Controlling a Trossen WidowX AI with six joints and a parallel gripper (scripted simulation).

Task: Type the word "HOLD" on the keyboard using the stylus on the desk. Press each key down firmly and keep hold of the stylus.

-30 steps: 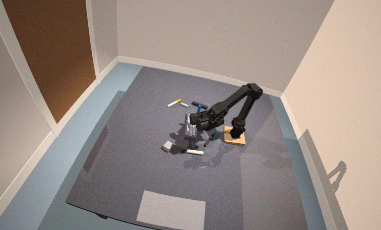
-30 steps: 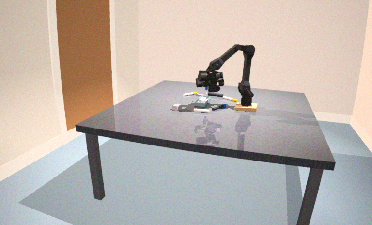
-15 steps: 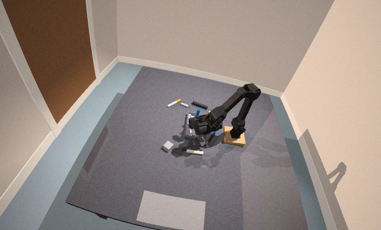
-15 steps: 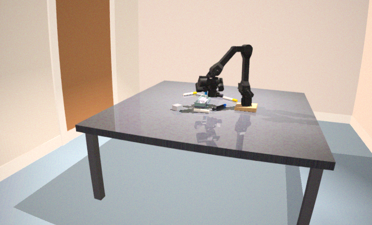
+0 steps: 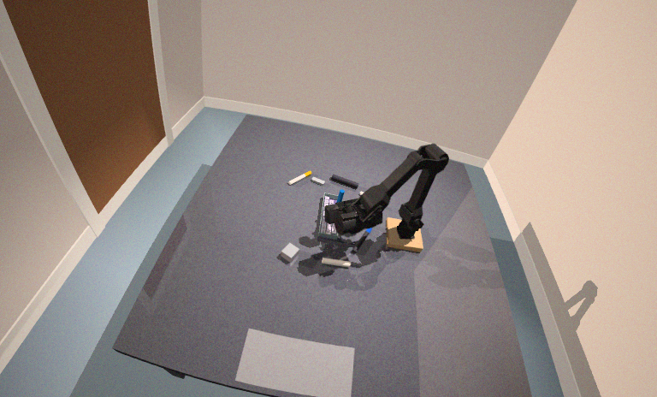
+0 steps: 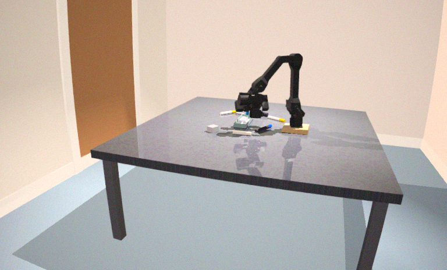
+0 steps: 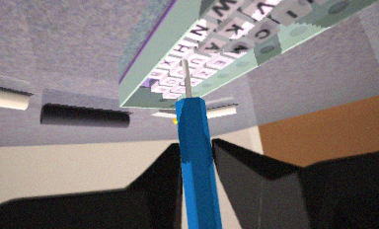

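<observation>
Now: the blue-capped dark pen 110 mm behind my gripper tip, 80 mm to the left of it and 70 mm below it. Round my gripper tip: thin grey tip: 50 mm below; blue stylus: 10 mm below; white stick: 210 mm to the left, 70 mm below, 10 mm ahead.
</observation>
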